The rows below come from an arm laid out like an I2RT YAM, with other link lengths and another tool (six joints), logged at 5 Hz.
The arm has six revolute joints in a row. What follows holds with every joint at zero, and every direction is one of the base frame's.
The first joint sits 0.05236 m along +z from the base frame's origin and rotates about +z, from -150 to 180 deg.
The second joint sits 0.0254 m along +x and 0.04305 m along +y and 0.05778 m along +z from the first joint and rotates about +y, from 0 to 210 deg.
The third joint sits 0.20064 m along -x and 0.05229 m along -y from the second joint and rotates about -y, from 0 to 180 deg.
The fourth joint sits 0.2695 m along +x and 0.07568 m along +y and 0.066 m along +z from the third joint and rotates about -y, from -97 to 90 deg.
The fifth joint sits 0.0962 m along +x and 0.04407 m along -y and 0.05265 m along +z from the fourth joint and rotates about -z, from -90 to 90 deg.
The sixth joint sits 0.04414 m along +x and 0.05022 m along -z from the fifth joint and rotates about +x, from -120 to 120 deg.
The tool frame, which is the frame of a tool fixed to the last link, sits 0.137 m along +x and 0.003 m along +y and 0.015 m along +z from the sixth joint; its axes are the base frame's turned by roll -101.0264, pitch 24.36 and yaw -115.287 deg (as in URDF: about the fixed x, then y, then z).
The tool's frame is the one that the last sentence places.
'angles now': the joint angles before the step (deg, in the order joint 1, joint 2, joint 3, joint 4, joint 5, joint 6). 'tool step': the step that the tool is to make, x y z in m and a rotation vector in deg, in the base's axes. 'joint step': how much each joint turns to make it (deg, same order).
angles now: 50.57, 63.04, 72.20, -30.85, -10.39, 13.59
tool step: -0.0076, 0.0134, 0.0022, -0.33, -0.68, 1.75
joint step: 1.96, 2.15, 1.87, 0.34, 0.47, -0.62
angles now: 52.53, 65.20, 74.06, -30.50, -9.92, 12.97
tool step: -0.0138, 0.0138, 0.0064, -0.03, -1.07, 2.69
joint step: 2.37, 1.68, 2.12, 0.01, 0.03, -0.95
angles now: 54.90, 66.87, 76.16, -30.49, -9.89, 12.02
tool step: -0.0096, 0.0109, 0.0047, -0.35, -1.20, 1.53
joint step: 2.04, 1.68, 2.03, -0.12, 0.90, -0.94
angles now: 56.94, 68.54, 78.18, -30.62, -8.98, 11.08
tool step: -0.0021, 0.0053, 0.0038, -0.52, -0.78, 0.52
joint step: 0.74, 1.56, 2.14, -0.72, 0.54, -0.80
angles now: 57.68, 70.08, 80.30, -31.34, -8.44, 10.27
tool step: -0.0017, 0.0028, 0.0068, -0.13, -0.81, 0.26
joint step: 0.53, 1.05, 2.09, -0.81, 0.52, -0.61
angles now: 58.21, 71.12, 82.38, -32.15, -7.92, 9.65
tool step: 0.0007, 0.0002, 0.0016, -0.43, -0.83, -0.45
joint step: 0.32, 0.33, 0.65, -0.33, 1.05, -0.60
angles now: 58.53, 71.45, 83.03, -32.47, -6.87, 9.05
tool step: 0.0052, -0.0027, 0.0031, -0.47, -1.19, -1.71
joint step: 0.08, 0.22, 0.75, -0.37, 2.12, -0.54
